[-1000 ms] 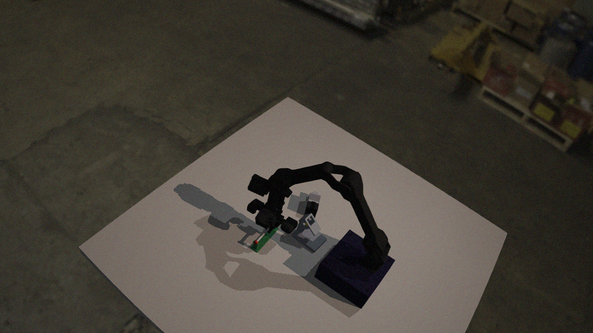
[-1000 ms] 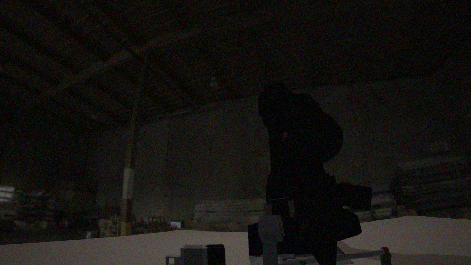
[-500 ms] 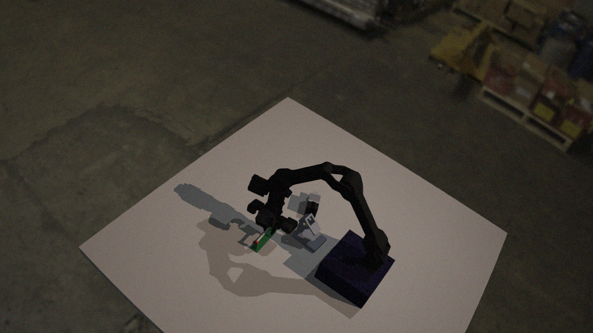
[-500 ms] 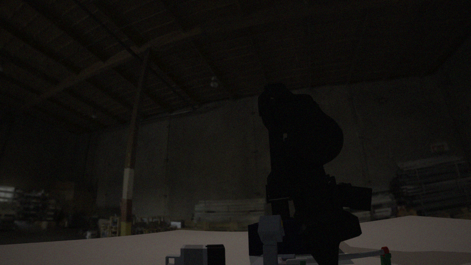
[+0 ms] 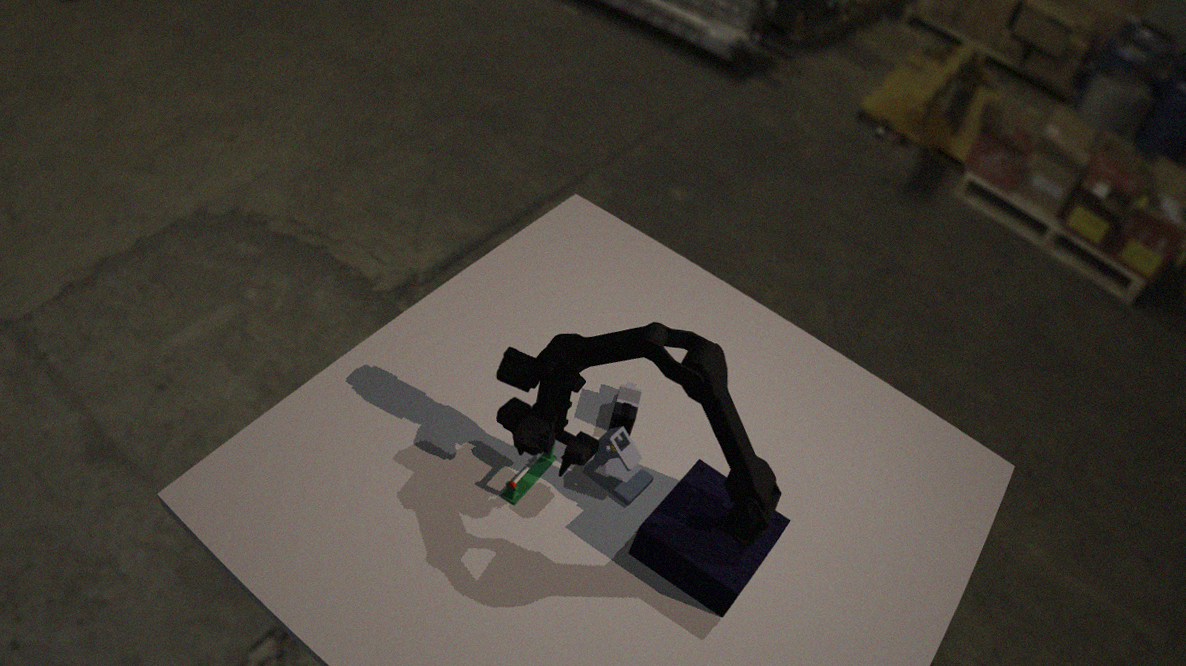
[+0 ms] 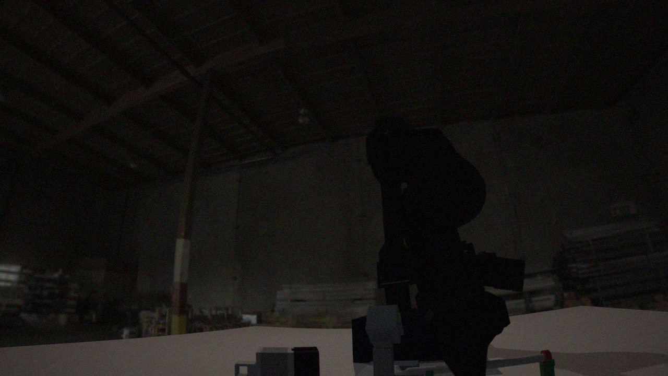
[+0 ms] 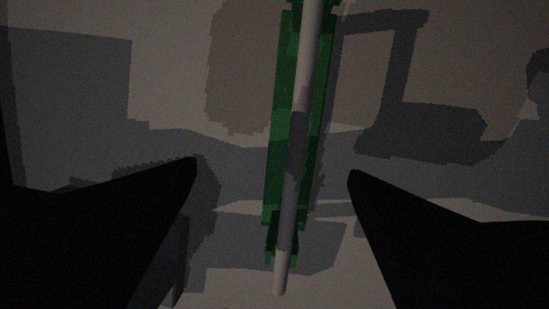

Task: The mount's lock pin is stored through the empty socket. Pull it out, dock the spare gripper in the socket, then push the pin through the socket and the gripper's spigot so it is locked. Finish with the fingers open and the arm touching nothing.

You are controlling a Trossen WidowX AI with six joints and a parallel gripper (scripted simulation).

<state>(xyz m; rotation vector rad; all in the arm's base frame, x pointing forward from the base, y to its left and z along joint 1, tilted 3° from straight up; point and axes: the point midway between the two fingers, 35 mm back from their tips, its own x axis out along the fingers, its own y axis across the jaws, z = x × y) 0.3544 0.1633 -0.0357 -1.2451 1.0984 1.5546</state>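
Now: gripper tip 2 cm to the right of the green stand. The rest, counted from my gripper tip: grey mount: 8 cm behind, 11 cm to the right, 3 cm above; spare gripper: 1 cm ahead, 24 cm to the right.
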